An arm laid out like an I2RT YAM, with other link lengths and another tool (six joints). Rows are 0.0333 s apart.
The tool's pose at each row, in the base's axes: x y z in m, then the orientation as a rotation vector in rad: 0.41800, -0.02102, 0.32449, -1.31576, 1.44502, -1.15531; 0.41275, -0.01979, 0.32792, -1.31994, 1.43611, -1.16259; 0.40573, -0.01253, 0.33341, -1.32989, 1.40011, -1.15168; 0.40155, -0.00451, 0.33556, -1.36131, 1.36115, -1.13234; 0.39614, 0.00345, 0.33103, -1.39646, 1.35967, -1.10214; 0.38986, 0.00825, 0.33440, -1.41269, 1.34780, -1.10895; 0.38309, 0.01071, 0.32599, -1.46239, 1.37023, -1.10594; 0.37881, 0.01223, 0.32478, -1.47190, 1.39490, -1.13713; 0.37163, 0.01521, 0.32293, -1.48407, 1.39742, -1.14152; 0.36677, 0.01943, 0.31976, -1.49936, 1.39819, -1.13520; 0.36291, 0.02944, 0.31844, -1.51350, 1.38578, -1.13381; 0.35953, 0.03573, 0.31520, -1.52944, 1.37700, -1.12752; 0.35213, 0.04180, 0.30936, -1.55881, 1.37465, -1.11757; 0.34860, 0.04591, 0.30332, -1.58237, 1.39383, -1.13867; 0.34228, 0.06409, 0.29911, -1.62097, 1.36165, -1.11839
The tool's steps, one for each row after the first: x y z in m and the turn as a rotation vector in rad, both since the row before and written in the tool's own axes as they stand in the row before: -0.00075, -0.00218, -0.00596, 0.00504, -0.00128, -0.00828; -0.00658, -0.00377, -0.00864, 0.01362, -0.02985, -0.00854; -0.00775, -0.00124, -0.00498, 0.00061, -0.03962, -0.01920; -0.00796, 0.00540, -0.00454, -0.02739, -0.02445, -0.00734; -0.00479, -0.00196, -0.00686, -0.00105, -0.00435, -0.01689; -0.00289, 0.00963, -0.00465, -0.04430, 0.00588, -0.02431; -0.00167, 0.00222, -0.00379, -0.01374, 0.03359, -0.01466; -0.00306, 0.00357, -0.00646, -0.00774, 0.00318, -0.00932; -0.00445, 0.00407, -0.00389, -0.01085, -0.00512, -0.00673; -0.01008, 0.00148, -0.00361, -0.00103, -0.00896, -0.01179; -0.00663, 0.00343, -0.00239, -0.00544, -0.01032, -0.00973; -0.00686, 0.00709, -0.00533, -0.01828, -0.01022, -0.01494; -0.00496, 0.00627, -0.00139, -0.02175, 0.02274, -0.01925; -0.01874, 0.00339, -0.00506, -0.00733, -0.03304, -0.02515
